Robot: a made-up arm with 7 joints. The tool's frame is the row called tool. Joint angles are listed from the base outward.
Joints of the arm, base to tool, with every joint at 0 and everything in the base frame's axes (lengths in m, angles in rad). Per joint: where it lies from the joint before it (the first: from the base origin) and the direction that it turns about. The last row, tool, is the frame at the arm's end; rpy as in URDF.
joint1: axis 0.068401 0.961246 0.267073 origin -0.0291 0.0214 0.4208
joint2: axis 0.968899 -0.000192 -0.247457 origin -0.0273 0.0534 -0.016
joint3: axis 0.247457 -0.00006 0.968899 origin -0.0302 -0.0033 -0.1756
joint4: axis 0.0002 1 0.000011 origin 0.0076 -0.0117 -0.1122
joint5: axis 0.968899 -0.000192 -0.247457 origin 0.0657 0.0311 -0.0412
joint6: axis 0.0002 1 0.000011 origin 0.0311 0.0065 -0.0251
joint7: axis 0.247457 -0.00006 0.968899 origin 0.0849 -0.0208 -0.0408
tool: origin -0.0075 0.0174 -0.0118 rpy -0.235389 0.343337 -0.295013
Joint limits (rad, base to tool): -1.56..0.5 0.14..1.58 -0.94..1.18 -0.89..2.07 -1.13..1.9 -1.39..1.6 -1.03..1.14
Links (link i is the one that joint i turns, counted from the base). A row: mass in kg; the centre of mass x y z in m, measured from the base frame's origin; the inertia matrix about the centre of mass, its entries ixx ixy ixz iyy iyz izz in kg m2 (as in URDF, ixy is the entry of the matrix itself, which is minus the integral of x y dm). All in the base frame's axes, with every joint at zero. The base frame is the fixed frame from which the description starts. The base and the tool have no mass.
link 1: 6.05; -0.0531 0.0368 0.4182; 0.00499 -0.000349 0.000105 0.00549 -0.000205 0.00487
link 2: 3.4; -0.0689 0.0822 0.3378; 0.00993 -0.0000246 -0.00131 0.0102 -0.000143 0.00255
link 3: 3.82; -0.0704 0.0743 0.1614; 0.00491 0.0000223 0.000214 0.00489 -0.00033 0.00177
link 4: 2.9; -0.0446 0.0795 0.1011; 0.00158 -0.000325 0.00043 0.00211 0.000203 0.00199
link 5: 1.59; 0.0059 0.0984 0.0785; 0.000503 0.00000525 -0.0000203 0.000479 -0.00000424 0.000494
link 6: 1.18; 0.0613 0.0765 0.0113; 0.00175 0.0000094 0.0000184 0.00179 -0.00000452 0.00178
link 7: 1.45; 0.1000 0.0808 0.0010; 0.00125 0 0.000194 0.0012 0 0.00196
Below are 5 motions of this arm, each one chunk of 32 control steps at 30 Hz.
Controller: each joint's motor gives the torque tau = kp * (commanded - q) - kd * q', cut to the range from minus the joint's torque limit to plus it. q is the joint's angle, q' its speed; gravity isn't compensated. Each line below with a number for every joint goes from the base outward.
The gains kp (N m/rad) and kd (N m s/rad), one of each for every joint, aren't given. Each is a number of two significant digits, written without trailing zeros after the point. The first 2 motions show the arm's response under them.
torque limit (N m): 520 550 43 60 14 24 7
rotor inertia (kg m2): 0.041 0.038 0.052 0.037 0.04 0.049 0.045
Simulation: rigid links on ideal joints. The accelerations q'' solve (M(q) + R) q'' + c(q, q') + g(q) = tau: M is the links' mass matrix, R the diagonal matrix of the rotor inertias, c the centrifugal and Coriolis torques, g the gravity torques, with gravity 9.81 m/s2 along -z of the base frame. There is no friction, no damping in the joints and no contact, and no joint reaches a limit. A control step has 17 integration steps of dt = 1/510 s. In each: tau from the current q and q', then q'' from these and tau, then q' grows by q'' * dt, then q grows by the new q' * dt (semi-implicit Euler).
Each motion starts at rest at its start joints. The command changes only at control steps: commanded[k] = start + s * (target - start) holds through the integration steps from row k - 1 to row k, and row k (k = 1, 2, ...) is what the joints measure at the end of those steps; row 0 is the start. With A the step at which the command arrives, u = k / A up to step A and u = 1 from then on. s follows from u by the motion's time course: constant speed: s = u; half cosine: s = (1 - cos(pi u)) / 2; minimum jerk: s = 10 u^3 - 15 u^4 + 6 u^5; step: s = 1 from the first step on.
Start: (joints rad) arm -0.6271 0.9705 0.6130 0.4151 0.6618 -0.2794 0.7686
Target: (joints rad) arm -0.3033 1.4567 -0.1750 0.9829 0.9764 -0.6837 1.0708
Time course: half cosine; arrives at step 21
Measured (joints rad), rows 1 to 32:
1: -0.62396 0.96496 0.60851 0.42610 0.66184 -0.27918 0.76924
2: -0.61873 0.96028 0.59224 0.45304 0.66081 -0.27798 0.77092
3: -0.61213 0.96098 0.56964 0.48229 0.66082 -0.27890 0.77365
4: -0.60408 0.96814 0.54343 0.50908 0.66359 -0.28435 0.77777
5: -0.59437 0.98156 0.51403 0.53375 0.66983 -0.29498 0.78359
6: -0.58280 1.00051 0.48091 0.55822 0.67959 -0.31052 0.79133
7: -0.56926 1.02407 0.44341 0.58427 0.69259 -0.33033 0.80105
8: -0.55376 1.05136 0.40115 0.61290 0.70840 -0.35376 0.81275
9: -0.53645 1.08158 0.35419 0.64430 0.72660 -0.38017 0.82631
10: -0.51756 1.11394 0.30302 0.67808 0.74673 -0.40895 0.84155
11: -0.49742 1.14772 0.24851 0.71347 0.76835 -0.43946 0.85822
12: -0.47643 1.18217 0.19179 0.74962 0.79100 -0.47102 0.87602
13: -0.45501 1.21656 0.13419 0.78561 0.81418 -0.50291 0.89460
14: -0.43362 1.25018 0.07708 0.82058 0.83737 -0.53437 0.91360
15: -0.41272 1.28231 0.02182 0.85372 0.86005 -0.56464 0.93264
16: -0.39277 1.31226 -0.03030 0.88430 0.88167 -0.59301 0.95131
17: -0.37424 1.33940 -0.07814 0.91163 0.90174 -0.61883 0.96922
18: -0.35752 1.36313 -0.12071 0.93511 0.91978 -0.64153 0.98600
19: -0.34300 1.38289 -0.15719 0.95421 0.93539 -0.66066 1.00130
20: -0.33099 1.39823 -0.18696 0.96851 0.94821 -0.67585 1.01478
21: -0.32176 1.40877 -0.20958 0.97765 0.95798 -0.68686 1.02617
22: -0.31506 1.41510 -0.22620 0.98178 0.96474 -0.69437 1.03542
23: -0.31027 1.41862 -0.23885 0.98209 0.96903 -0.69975 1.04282
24: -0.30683 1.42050 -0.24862 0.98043 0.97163 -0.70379 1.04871
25: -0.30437 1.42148 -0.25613 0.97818 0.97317 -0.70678 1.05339
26: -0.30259 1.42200 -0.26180 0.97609 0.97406 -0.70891 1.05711
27: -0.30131 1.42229 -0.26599 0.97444 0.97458 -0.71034 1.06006
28: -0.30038 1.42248 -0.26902 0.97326 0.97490 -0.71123 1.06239
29: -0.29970 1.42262 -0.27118 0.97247 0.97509 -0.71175 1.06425
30: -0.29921 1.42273 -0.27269 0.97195 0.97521 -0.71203 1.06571
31: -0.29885 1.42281 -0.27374 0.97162 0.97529 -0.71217 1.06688
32: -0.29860 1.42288 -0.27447 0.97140 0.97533 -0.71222 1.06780
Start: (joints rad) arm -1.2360 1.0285 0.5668 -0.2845 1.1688 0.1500 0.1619
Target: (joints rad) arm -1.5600 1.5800 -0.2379 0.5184 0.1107 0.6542 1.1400
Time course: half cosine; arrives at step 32
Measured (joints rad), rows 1 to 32:
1: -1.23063 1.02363 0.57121 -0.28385 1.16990 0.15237 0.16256
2: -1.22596 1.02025 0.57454 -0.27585 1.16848 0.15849 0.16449
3: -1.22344 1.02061 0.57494 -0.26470 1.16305 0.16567 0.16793
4: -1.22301 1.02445 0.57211 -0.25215 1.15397 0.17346 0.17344
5: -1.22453 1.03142 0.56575 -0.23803 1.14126 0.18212 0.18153
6: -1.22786 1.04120 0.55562 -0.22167 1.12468 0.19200 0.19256
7: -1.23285 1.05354 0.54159 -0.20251 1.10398 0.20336 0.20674
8: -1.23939 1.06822 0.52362 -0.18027 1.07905 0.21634 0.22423
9: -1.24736 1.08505 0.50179 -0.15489 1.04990 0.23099 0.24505
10: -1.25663 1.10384 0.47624 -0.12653 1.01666 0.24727 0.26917
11: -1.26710 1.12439 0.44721 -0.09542 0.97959 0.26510 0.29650
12: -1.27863 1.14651 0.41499 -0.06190 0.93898 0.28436 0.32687
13: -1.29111 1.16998 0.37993 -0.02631 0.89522 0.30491 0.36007
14: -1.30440 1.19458 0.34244 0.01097 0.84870 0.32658 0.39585
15: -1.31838 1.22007 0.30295 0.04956 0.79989 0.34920 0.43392
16: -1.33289 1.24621 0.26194 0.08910 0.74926 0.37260 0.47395
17: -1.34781 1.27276 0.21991 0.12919 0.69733 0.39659 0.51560
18: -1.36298 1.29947 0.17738 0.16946 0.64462 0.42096 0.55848
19: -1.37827 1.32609 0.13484 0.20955 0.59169 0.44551 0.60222
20: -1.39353 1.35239 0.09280 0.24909 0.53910 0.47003 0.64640
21: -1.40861 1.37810 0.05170 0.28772 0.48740 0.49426 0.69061
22: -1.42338 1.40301 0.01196 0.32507 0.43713 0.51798 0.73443
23: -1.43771 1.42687 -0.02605 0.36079 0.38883 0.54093 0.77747
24: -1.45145 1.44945 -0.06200 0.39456 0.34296 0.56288 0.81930
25: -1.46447 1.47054 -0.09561 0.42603 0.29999 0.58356 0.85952
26: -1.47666 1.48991 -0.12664 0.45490 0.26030 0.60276 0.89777
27: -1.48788 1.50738 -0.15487 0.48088 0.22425 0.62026 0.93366
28: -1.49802 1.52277 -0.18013 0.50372 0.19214 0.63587 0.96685
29: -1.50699 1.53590 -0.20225 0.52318 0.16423 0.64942 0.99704
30: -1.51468 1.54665 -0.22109 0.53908 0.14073 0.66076 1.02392
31: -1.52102 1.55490 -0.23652 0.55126 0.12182 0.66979 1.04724
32: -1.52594 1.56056 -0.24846 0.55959 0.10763 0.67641 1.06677
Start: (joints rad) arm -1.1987 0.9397 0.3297 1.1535 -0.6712 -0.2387 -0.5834
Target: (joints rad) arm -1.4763 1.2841 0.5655 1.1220 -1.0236 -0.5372 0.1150
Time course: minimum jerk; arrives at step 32
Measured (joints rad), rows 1 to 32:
1: -1.19336 0.93526 0.32930 1.16350 -0.67097 -0.23747 -0.58353
2: -1.18668 0.92950 0.32612 1.18794 -0.66886 -0.22837 -0.58330
3: -1.18090 0.92538 0.32278 1.21145 -0.66593 -0.21696 -0.58233
4: -1.17690 0.92373 0.32063 1.22824 -0.66383 -0.20815 -0.58046
5: -1.17500 0.92463 0.32004 1.23786 -0.66353 -0.20359 -0.57736
6: -1.17520 0.92791 0.32098 1.24197 -0.66538 -0.20317 -0.57264
7: -1.17739 0.93338 0.32335 1.24266 -0.66943 -0.20615 -0.56586
8: -1.18141 0.94089 0.32709 1.24161 -0.67558 -0.21177 -0.55665
9: -1.18712 0.95033 0.33216 1.23988 -0.68372 -0.21948 -0.54468
10: -1.19441 0.96163 0.33857 1.23801 -0.69374 -0.22894 -0.52973
11: -1.20320 0.97469 0.34631 1.23618 -0.70555 -0.23998 -0.51168
12: -1.21340 0.98940 0.35536 1.23439 -0.71906 -0.25250 -0.49053
13: -1.22489 1.00560 0.36565 1.23255 -0.73414 -0.26641 -0.46636
14: -1.23756 1.02309 0.37710 1.23058 -0.75065 -0.28161 -0.43934
15: -1.25123 1.04163 0.38960 1.22843 -0.76840 -0.29795 -0.40973
16: -1.26572 1.06098 0.40298 1.22610 -0.78717 -0.31523 -0.37786
17: -1.28083 1.08084 0.41710 1.22360 -0.80672 -0.33324 -0.34413
18: -1.29633 1.10091 0.43176 1.22096 -0.82676 -0.35171 -0.30898
19: -1.31199 1.12089 0.44676 1.21824 -0.84701 -0.37039 -0.27289
20: -1.32757 1.14046 0.46189 1.21549 -0.86717 -0.38897 -0.23637
21: -1.34283 1.15934 0.47693 1.21277 -0.88692 -0.40719 -0.19993
22: -1.35755 1.17723 0.49166 1.21013 -0.90599 -0.42476 -0.16412
23: -1.37152 1.19389 0.50587 1.20764 -0.92409 -0.44142 -0.12942
24: -1.38453 1.20907 0.51933 1.20534 -0.94096 -0.45691 -0.09632
25: -1.39644 1.22260 0.53186 1.20328 -0.95638 -0.47103 -0.06526
26: -1.40710 1.23434 0.54328 1.20149 -0.97016 -0.48358 -0.03662
27: -1.41642 1.24419 0.55346 1.20002 -0.98216 -0.49443 -0.01070
28: -1.42435 1.25214 0.56228 1.19889 -0.99231 -0.50351 0.01228
29: -1.43089 1.25824 0.56969 1.19812 -1.00059 -0.51078 0.03218
30: -1.43609 1.26262 0.57568 1.19773 -1.00707 -0.51630 0.04900
31: -1.44008 1.26549 0.58032 1.19772 -1.01189 -0.52020 0.06287
32: -1.44302 1.26717 0.58374 1.19810 -1.01529 -0.52270 0.07406

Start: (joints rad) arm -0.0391 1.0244 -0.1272 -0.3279 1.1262 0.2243 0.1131
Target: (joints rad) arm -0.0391 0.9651 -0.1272 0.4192 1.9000 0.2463 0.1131
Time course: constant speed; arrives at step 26
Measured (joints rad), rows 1 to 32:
1: -0.04008 1.01809 -0.13885 -0.31171 1.13151 0.22347 0.11351
2: -0.03988 1.01047 -0.16627 -0.28215 1.13746 0.21996 0.11388
3: -0.03914 1.00366 -0.19598 -0.24919 1.14571 0.21494 0.11390
4: -0.03832 0.99812 -0.22148 -0.21689 1.15856 0.21025 0.11372
5: -0.03767 0.99379 -0.24051 -0.18627 1.17648 0.20675 0.11348
6: -0.03725 0.99041 -0.25315 -0.15708 1.19877 0.20460 0.11327
7: -0.03706 0.98767 -0.26057 -0.12876 1.22433 0.20359 0.11310
8: -0.03703 0.98532 -0.26421 -0.10088 1.25211 0.20339 0.11298
9: -0.03711 0.98314 -0.26541 -0.07314 1.28128 0.20364 0.11290
10: -0.03724 0.98102 -0.26522 -0.04542 1.31125 0.20406 0.11284
11: -0.03739 0.97888 -0.26437 -0.01767 1.34165 0.20448 0.11278
12: -0.03754 0.97669 -0.26328 0.01012 1.37228 0.20481 0.11274
13: -0.03767 0.97444 -0.26219 0.03794 1.40303 0.20500 0.11269
14: -0.03779 0.97215 -0.26120 0.06578 1.43384 0.20508 0.11264
15: -0.03790 0.96982 -0.26032 0.09363 1.46471 0.20507 0.11258
16: -0.03800 0.96747 -0.25953 0.12147 1.49563 0.20501 0.11252
17: -0.03809 0.96511 -0.25878 0.14931 1.52659 0.20493 0.11246
18: -0.03818 0.96274 -0.25805 0.17715 1.55761 0.20487 0.11240
19: -0.03828 0.96038 -0.25731 0.20497 1.58869 0.20483 0.11233
20: -0.03837 0.95801 -0.25655 0.23279 1.61981 0.20484 0.11226
21: -0.03847 0.95565 -0.25575 0.26060 1.65098 0.20490 0.11219
22: -0.03857 0.95329 -0.25491 0.28840 1.68221 0.20502 0.11212
23: -0.03867 0.95093 -0.25402 0.31620 1.71347 0.20520 0.11205
24: -0.03877 0.94858 -0.25310 0.34398 1.74477 0.20544 0.11197
25: -0.03888 0.94623 -0.25214 0.37176 1.77611 0.20574 0.11190
26: -0.03899 0.94388 -0.25115 0.39954 1.80748 0.20610 0.11183
27: -0.03869 0.94231 -0.25047 0.41980 1.83150 0.20591 0.11165
28: -0.03849 0.94135 -0.24986 0.43144 1.84825 0.20557 0.11148
29: -0.03849 0.94078 -0.24926 0.43719 1.86026 0.20542 0.11137
30: -0.03863 0.94046 -0.24872 0.43962 1.86905 0.20547 0.11132
31: -0.03882 0.94028 -0.24825 0.44046 1.87545 0.20563 0.11131
32: -0.03900 0.94019 -0.24785 0.44067 1.88004 0.20580 0.11131

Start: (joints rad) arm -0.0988 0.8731 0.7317 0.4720 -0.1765 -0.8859 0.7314
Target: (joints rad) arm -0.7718 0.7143 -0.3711 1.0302 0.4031 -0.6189 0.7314
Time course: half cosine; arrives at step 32
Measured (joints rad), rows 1 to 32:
1: -0.09983 0.86662 0.72387 0.48225 -0.17575 -0.88375 0.73158
2: -0.10134 0.85822 0.70347 0.50268 -0.17149 -0.87612 0.73222
3: -0.10433 0.85117 0.68023 0.52251 -0.16466 -0.86639 0.73287
4: -0.10934 0.84576 0.65771 0.53872 -0.15661 -0.85750 0.73339
5: -0.11667 0.84152 0.63609 0.55208 -0.14765 -0.85006 0.73377
6: -0.12646 0.83778 0.61425 0.56438 -0.13752 -0.84355 0.73404
7: -0.13875 0.83403 0.59085 0.57723 -0.12582 -0.83719 0.73423
8: -0.15351 0.82992 0.56485 0.59167 -0.11226 -0.83033 0.73438
9: -0.17065 0.82528 0.53557 0.60817 -0.09665 -0.82260 0.73450
10: -0.19007 0.82007 0.50271 0.62678 -0.07898 -0.81387 0.73459
11: -0.21162 0.81431 0.46625 0.64731 -0.05933 -0.80417 0.73467
12: -0.23512 0.80806 0.42638 0.66949 -0.03787 -0.79361 0.73472
13: -0.26038 0.80139 0.38340 0.69297 -0.01479 -0.78237 0.73475
14: -0.28716 0.79440 0.33773 0.71744 0.00966 -0.77063 0.73477
15: -0.31523 0.78716 0.28980 0.74259 0.03522 -0.75854 0.73476
16: -0.34433 0.77976 0.24011 0.76813 0.06163 -0.74629 0.73472
17: -0.37417 0.77227 0.18918 0.79379 0.08861 -0.73402 0.73467
18: -0.40448 0.76478 0.13750 0.81932 0.11589 -0.72187 0.73460
19: -0.43497 0.75736 0.08562 0.84449 0.14319 -0.70995 0.73450
20: -0.46534 0.75009 0.03405 0.86907 0.17025 -0.69838 0.73439
21: -0.49532 0.74303 -0.01671 0.89284 0.19682 -0.68724 0.73426
22: -0.52461 0.73625 -0.06616 0.91560 0.22263 -0.67662 0.73412
23: -0.55293 0.72983 -0.11383 0.93716 0.24745 -0.66661 0.73398
24: -0.58001 0.72381 -0.15928 0.95734 0.27105 -0.65726 0.73383
25: -0.60559 0.71825 -0.20208 0.97596 0.29321 -0.64865 0.73367
26: -0.62943 0.71320 -0.24184 0.99287 0.31374 -0.64082 0.73352
27: -0.65129 0.70871 -0.27821 1.00793 0.33244 -0.63383 0.73338
28: -0.67096 0.70481 -0.31086 1.02100 0.34914 -0.62774 0.73324
29: -0.68825 0.70154 -0.33951 1.03197 0.36369 -0.62259 0.73311
30: -0.70299 0.69892 -0.36389 1.04075 0.37596 -0.61841 0.73298
31: -0.71504 0.69697 -0.38381 1.04726 0.38584 -0.61524 0.73287
32: -0.72427 0.69571 -0.39909 1.05143 0.39322 -0.61311 0.73278

